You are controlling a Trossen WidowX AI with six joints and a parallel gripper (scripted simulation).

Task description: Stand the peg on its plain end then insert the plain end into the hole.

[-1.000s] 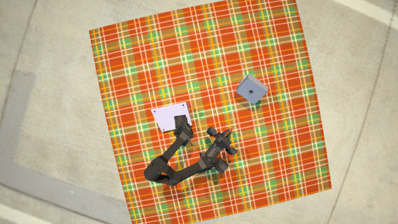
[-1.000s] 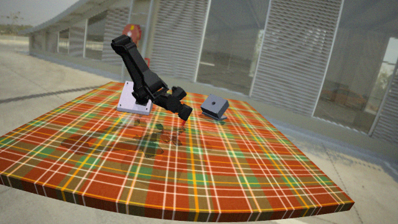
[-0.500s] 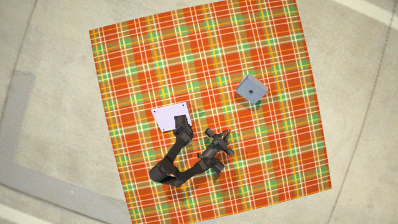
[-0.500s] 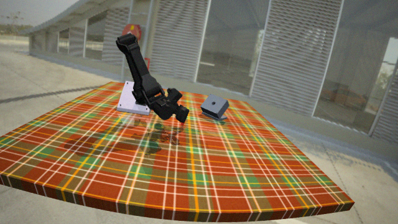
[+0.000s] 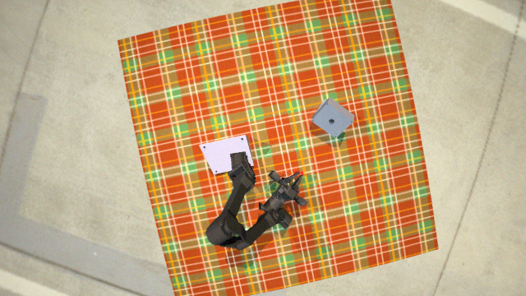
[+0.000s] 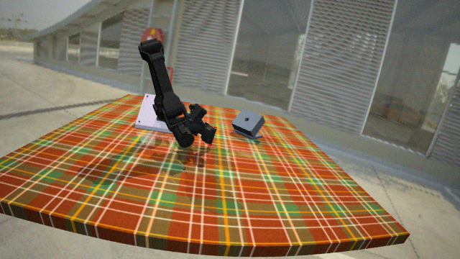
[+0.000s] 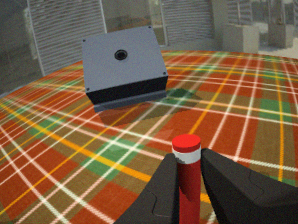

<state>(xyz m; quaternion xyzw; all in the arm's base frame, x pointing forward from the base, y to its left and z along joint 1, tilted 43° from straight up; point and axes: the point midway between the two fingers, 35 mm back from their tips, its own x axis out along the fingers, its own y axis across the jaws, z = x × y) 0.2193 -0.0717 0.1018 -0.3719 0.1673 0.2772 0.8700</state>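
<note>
Now: gripper tip 1 cm above the red peg. Also, from my gripper tip: grey sloped panel (21 cm to the left, 17 cm ahead).
</note>
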